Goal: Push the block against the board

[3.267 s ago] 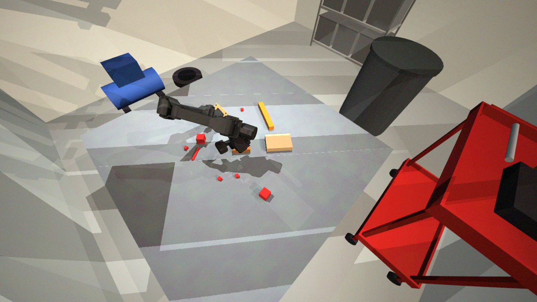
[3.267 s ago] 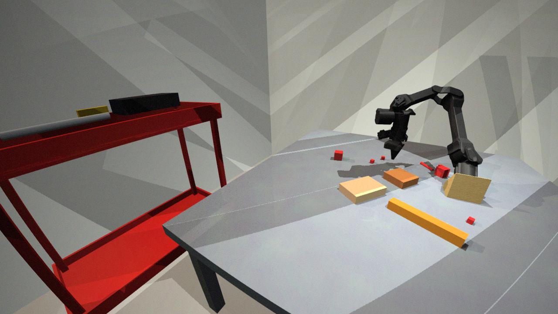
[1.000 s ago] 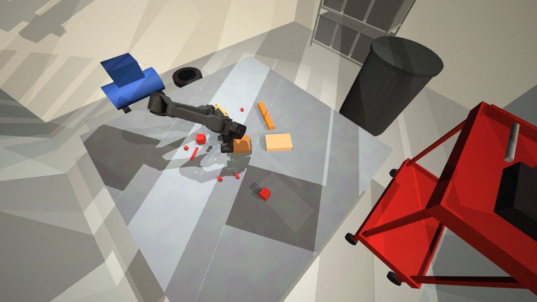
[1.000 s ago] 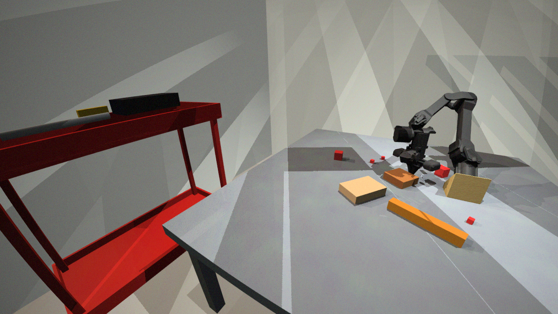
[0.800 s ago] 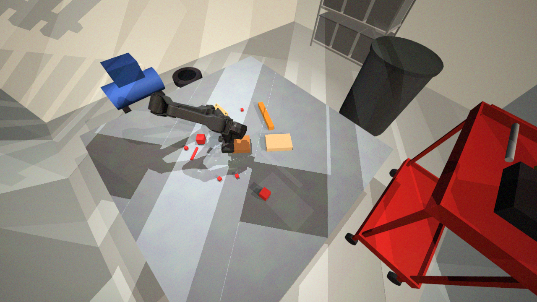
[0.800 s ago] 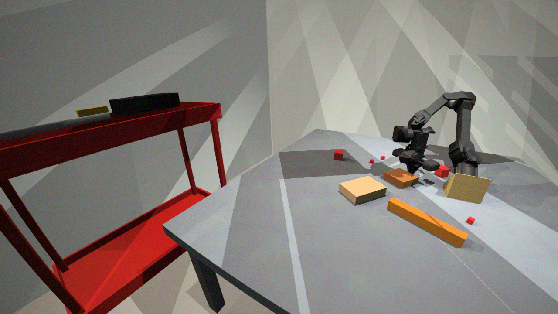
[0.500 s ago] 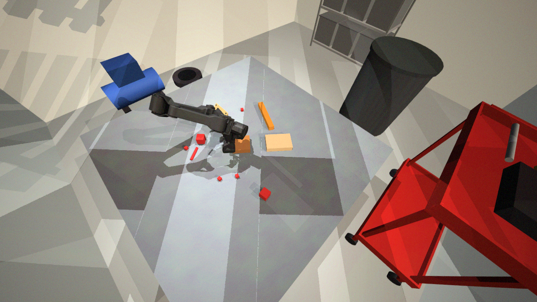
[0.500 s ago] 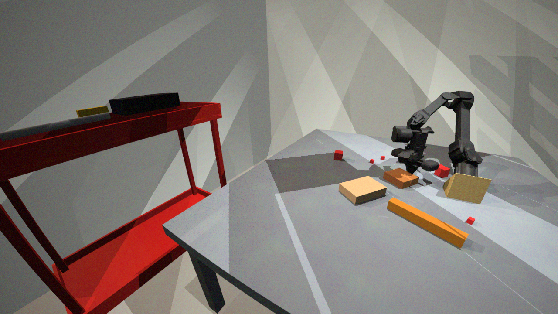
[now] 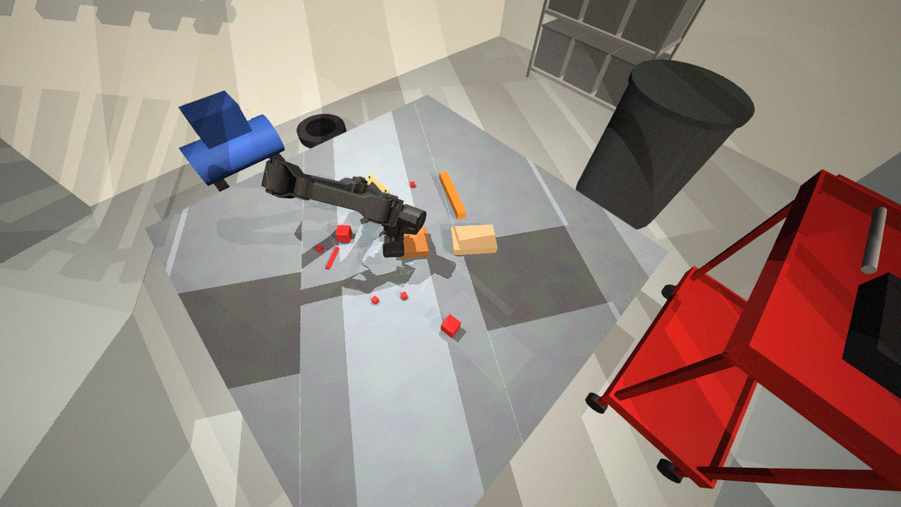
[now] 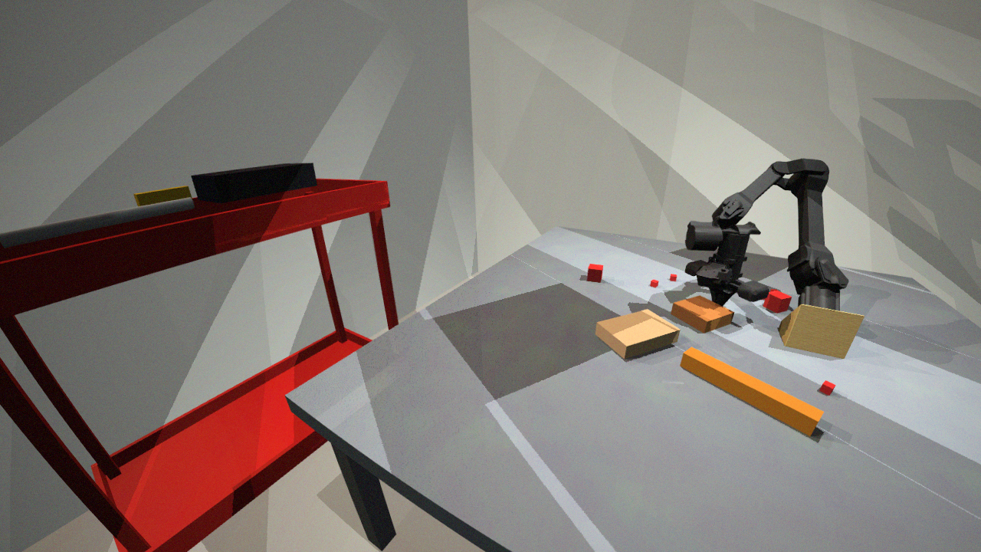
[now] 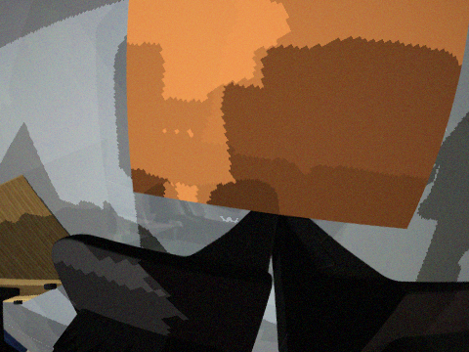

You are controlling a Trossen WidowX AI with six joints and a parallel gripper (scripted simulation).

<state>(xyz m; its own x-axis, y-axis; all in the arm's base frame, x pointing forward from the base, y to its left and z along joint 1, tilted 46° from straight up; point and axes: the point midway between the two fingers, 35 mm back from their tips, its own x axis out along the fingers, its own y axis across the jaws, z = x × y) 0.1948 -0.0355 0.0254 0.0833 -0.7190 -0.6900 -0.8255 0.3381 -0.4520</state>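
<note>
My gripper tip is 50 mm to the right of the square block, 30 mm short of it and 10 mm below it. Round my gripper tip: red stick: 190 mm to the right, 90 mm behind, 10 mm below; orange bar: 300 mm to the left, 60 mm behind, 10 mm above; board: 220 mm to the left, 150 mm ahead, 10 mm above.
</note>
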